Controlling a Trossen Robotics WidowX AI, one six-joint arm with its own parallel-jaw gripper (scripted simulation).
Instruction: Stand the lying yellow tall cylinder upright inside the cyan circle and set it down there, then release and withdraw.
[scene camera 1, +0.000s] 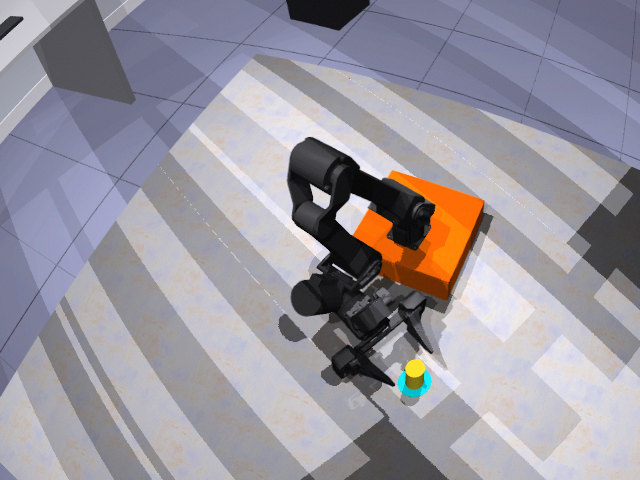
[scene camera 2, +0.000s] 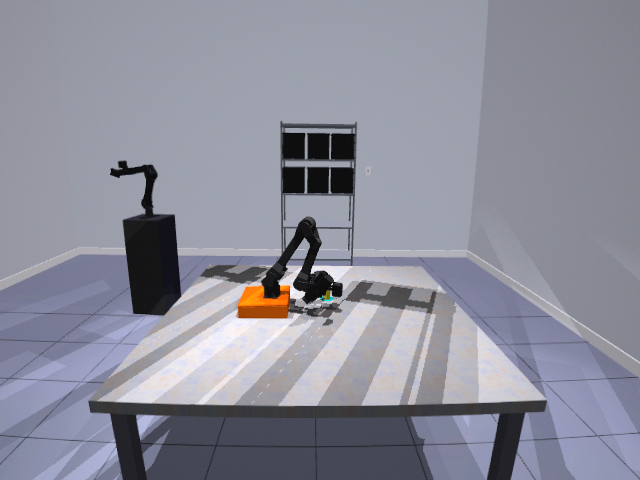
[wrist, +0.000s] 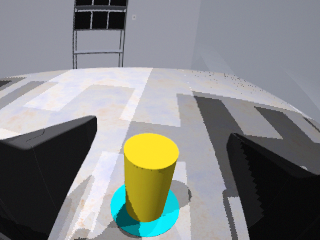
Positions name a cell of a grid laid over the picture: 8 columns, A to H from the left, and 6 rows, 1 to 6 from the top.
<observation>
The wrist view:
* my gripper: E4
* yellow tall cylinder: D5
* cyan circle: E6
</observation>
